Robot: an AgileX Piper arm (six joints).
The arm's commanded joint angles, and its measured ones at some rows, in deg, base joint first. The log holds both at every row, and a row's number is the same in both.
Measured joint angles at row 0: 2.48, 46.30, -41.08, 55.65, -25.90, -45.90
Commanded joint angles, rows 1 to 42: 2.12, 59.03, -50.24, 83.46, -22.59, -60.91; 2.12, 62.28, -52.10, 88.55, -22.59, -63.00; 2.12, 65.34, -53.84, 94.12, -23.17, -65.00; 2.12, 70.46, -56.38, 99.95, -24.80, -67.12; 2.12, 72.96, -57.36, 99.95, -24.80, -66.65; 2.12, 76.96, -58.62, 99.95, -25.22, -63.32; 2.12, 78.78, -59.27, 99.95, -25.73, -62.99; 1.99, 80.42, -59.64, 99.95, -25.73, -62.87; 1.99, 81.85, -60.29, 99.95, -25.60, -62.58; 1.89, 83.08, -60.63, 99.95, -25.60, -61.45; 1.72, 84.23, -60.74, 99.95, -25.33, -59.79; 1.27, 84.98, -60.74, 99.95, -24.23, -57.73; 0.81, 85.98, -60.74, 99.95, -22.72, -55.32; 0.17, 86.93, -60.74, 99.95, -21.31, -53.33; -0.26, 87.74, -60.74, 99.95, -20.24, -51.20; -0.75, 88.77, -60.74, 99.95, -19.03, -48.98; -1.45, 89.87, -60.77, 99.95, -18.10, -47.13; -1.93, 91.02, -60.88, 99.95, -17.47, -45.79; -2.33, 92.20, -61.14, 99.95, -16.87, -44.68; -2.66, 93.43, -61.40, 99.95, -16.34, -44.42; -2.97, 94.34, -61.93, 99.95, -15.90, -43.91; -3.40, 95.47, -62.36, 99.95, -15.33, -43.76; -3.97, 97.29, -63.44, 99.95, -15.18, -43.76; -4.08, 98.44, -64.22, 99.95, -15.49, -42.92; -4.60, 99.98, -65.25, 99.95, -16.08, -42.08; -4.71, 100.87, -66.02, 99.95, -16.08, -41.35; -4.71, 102.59, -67.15, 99.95, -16.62, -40.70; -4.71, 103.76, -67.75, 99.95, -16.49, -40.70; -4.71, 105.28, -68.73, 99.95, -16.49, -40.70; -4.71, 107.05, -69.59, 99.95, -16.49, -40.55; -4.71, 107.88, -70.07, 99.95, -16.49, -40.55; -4.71, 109.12, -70.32, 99.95, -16.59, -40.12; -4.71, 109.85, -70.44, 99.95, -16.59, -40.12; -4.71, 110.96, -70.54, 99.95, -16.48, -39.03; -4.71, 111.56, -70.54, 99.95, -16.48, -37.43; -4.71, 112.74, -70.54, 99.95, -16.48, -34.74; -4.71, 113.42, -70.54, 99.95, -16.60, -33.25; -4.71, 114.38, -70.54, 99.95, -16.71, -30.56; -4.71, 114.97, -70.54, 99.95, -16.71, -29.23; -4.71, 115.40, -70.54, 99.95, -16.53, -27.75; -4.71, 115.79, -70.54, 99.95, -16.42, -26.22; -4.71, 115.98, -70.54, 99.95, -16.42, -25.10
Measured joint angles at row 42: -4.41, 114.95, -70.17, 100.25, -16.49, -30.25
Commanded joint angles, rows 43 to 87: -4.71, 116.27, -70.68, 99.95, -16.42, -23.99; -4.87, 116.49, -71.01, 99.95, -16.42, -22.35; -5.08, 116.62, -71.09, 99.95, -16.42, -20.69; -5.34, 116.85, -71.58, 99.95, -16.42, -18.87; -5.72, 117.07, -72.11, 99.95, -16.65, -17.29; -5.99, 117.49, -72.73, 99.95, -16.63, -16.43; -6.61, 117.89, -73.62, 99.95, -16.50, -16.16; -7.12, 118.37, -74.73, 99.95, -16.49, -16.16; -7.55, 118.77, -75.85, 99.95, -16.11, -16.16; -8.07, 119.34, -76.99, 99.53, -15.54, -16.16; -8.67, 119.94, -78.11, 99.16, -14.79, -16.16; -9.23, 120.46, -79.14, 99.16, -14.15, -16.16; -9.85, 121.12, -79.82, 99.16, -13.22, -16.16; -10.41, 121.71, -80.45, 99.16, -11.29, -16.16; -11.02, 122.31, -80.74, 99.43, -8.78, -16.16; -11.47, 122.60, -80.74, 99.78, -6.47, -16.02; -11.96, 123.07, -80.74, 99.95, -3.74, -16.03; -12.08, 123.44, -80.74, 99.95, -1.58, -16.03; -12.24, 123.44, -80.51, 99.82, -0.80, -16.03; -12.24, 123.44, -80.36, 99.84, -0.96, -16.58; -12.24, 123.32, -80.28, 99.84, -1.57, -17.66; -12.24, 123.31, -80.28, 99.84, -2.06, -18.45; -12.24, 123.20, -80.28, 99.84, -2.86, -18.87; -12.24, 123.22, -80.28, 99.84, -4.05, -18.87; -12.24, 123.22, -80.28, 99.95, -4.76, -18.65; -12.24, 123.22, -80.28, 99.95, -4.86, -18.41; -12.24, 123.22, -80.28, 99.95, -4.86, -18.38; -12.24, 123.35, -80.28, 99.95, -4.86, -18.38; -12.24, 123.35, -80.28, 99.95, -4.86, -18.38; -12.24, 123.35, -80.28, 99.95, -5.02, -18.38; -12.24, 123.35, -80.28, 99.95, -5.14, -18.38; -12.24, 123.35, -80.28, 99.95, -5.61, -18.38; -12.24, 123.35, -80.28, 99.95, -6.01, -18.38; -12.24, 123.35, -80.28, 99.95, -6.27, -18.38; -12.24, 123.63, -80.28, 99.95, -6.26, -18.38; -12.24, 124.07, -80.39, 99.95, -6.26, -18.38; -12.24, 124.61, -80.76, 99.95, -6.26, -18.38; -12.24, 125.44, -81.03, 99.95, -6.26, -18.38; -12.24, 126.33, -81.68, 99.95, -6.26, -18.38; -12.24, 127.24, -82.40, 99.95, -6.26, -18.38; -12.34, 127.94, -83.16, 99.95, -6.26, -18.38; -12.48, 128.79, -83.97, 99.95, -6.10, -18.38; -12.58, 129.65, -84.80, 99.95, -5.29, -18.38; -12.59, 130.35, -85.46, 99.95, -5.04, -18.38; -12.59, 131.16, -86.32, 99.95, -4.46, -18.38
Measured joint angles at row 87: -12.04, 128.69, -83.60, 100.22, -5.95, -17.68
